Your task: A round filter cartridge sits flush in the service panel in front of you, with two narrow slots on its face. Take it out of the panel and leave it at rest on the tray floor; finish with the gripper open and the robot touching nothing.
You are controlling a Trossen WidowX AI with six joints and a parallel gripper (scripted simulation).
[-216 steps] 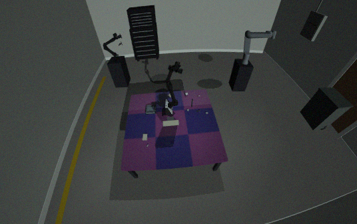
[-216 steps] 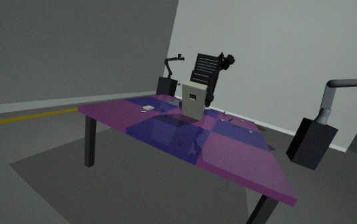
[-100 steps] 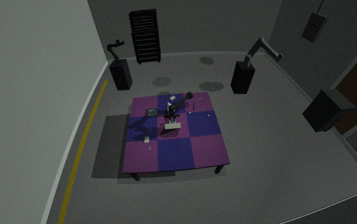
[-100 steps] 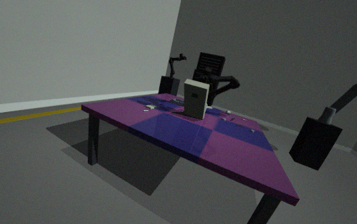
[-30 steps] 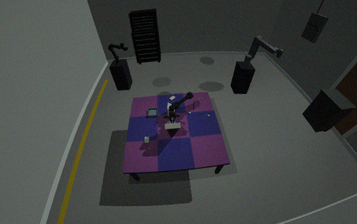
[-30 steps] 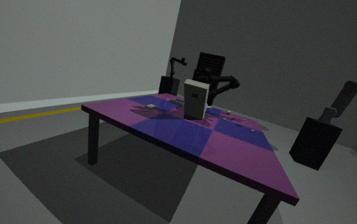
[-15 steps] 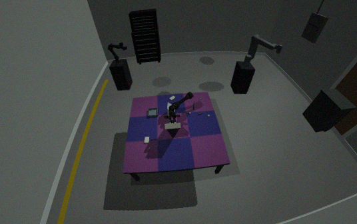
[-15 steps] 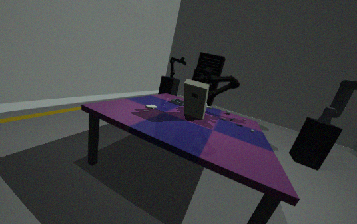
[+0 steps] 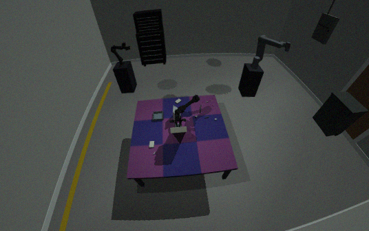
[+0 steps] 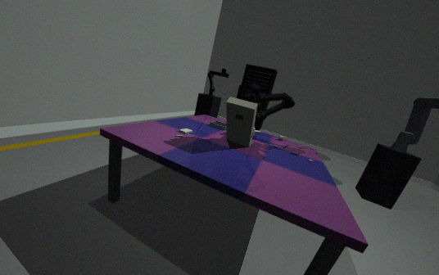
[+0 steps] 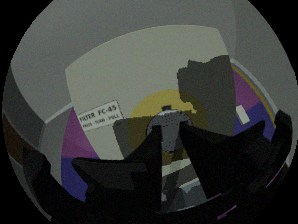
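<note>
My gripper tip is 1 cm short of the round filter cartridge and 1 cm above it. The rest, counted from my gripper tip: service panel: 8 cm below, 4 cm behind; then tray: 40 cm behind, 32 cm to the right, 23 cm below.
</note>
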